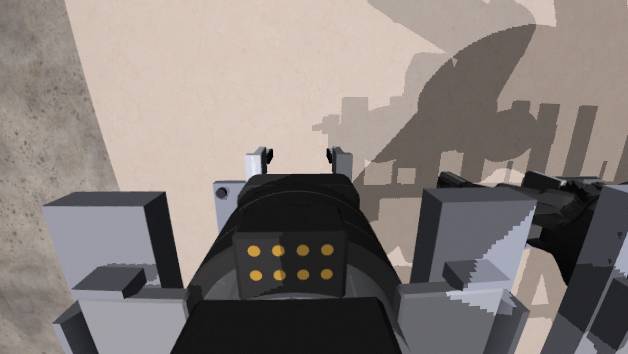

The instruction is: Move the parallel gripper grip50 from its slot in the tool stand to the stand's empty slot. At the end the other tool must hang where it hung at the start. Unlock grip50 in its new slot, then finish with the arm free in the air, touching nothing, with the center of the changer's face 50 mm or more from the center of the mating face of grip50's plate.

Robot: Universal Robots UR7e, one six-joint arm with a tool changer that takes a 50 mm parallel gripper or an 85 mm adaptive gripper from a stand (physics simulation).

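Parallel gripper grip50 (292, 236) visible. Tool stand (110, 245) visible too.
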